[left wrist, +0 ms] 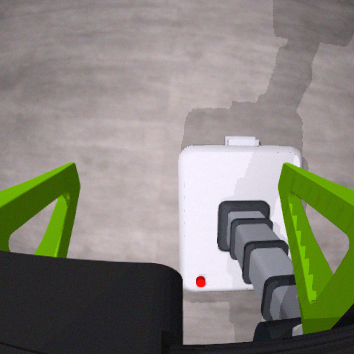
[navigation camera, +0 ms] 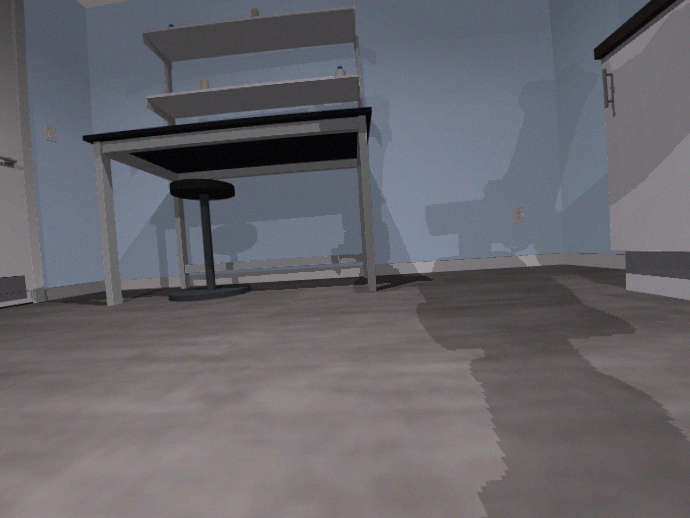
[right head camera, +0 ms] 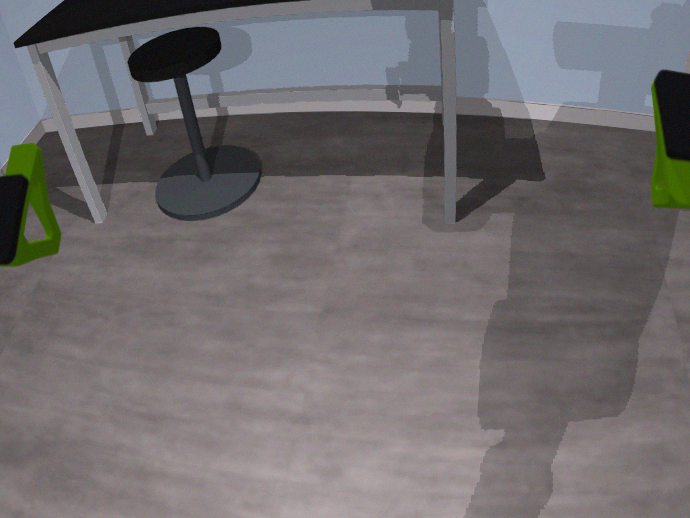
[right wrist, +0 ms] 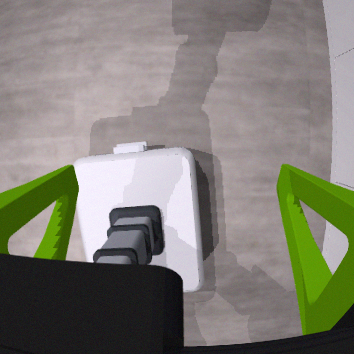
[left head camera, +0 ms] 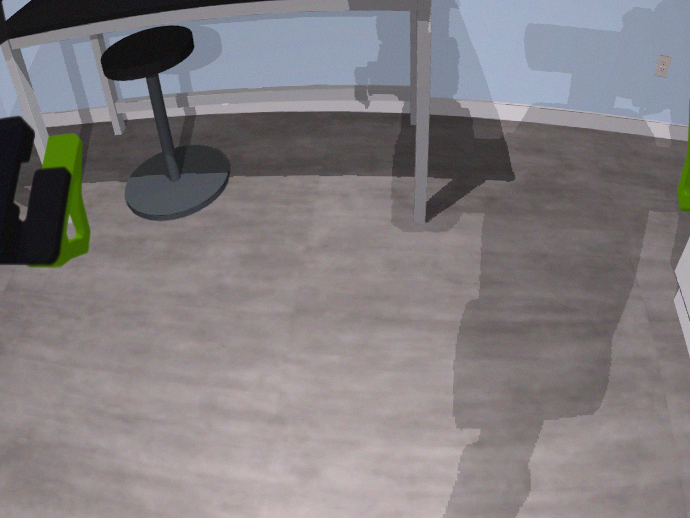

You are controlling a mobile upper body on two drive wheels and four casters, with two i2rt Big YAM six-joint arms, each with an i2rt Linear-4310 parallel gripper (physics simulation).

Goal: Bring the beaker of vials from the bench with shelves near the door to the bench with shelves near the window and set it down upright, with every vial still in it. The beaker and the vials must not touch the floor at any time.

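A bench with shelves stands against the blue wall, left of centre in the navigation camera. It has a black top, pale legs and two shelves above. I cannot tell whether it is the one near the door or the window. The beaker of vials does not show in any view. My left gripper is open and empty, high above the floor beside my base. My right gripper is open and empty on the other side. Both are away from the bench, and parts of them show at the head views' edges.
A black-seated stool stands partly under the bench. Small bottles stand on the shelves. A white cabinet with a dark top is at the right. Another white unit is at the far left.
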